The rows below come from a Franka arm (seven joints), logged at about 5 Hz.
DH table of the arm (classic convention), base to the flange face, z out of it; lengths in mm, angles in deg. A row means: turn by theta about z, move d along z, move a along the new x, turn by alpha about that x. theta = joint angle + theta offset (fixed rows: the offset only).
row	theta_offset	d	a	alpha
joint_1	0	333	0	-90
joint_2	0	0	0	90
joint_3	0	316	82.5	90
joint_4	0	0	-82.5	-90
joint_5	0	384	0	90
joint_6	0	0	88	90
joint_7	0	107	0	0
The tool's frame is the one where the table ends.
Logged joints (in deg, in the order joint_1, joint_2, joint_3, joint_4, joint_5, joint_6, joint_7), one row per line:
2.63, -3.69, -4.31, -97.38, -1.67, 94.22, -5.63
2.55, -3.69, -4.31, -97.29, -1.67, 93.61, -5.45
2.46, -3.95, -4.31, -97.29, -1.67, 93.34, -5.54
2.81, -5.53, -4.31, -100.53, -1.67, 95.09, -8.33
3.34, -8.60, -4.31, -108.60, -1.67, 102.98, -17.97
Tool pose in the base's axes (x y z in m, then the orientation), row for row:
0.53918, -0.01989, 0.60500, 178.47, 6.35, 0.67
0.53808, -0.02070, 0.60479, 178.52, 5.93, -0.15
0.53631, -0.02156, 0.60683, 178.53, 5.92, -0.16
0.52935, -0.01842, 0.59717, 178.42, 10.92, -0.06
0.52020, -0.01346, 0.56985, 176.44, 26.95, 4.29
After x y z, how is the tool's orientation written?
As a rotation vector, in degrees.
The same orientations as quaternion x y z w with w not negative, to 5 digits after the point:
0.99928, 0.03555, 0.00375, 0.01235
0.99938, 0.03320, -0.00084, 0.01206
0.99938, 0.03314, -0.00090, 0.01197
0.99807, 0.06109, -0.00034, 0.01087
0.98817, 0.15094, 0.02403, 0.01276

